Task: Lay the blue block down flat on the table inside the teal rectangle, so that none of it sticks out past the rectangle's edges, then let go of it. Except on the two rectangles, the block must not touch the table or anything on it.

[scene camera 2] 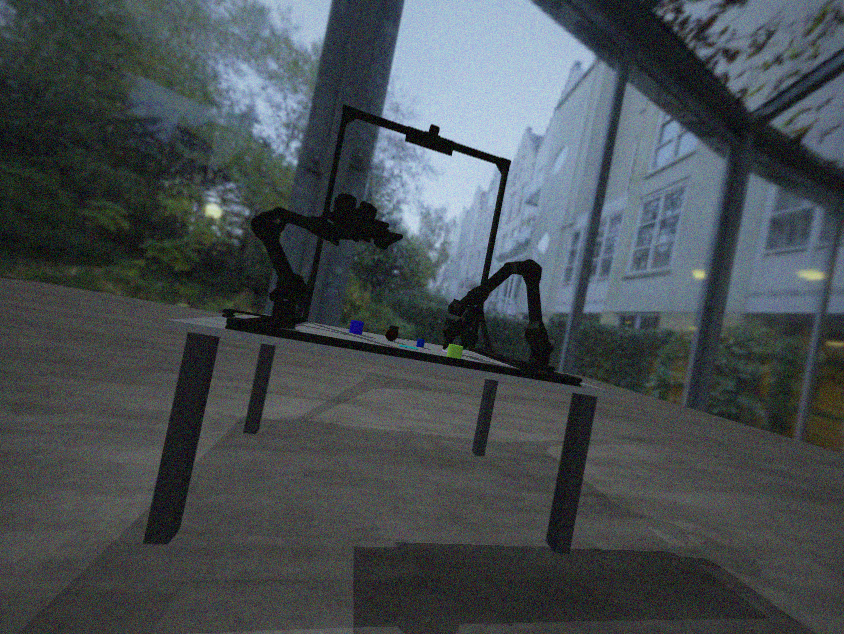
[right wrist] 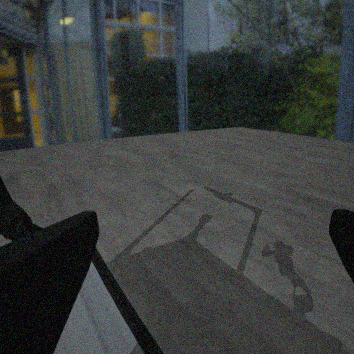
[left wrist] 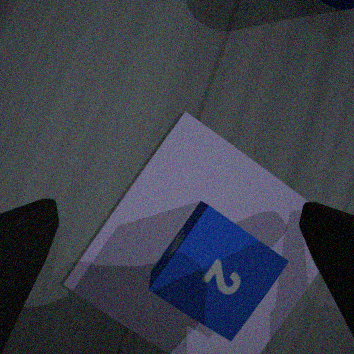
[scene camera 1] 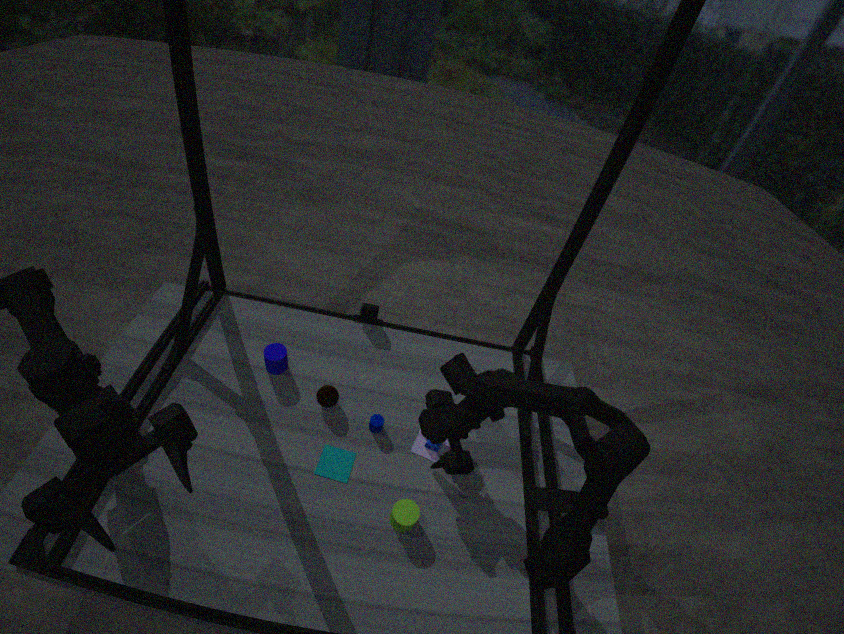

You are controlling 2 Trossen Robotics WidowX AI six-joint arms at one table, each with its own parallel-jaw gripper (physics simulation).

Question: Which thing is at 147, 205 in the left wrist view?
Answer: A pale lilac rectangle.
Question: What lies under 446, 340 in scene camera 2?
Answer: The left gripper.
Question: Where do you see a lime green cylinder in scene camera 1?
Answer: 405, 513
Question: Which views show the right gripper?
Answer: Scene camera 2, the right wrist view and scene camera 1 only.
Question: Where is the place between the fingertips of the right gripper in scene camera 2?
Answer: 396, 231
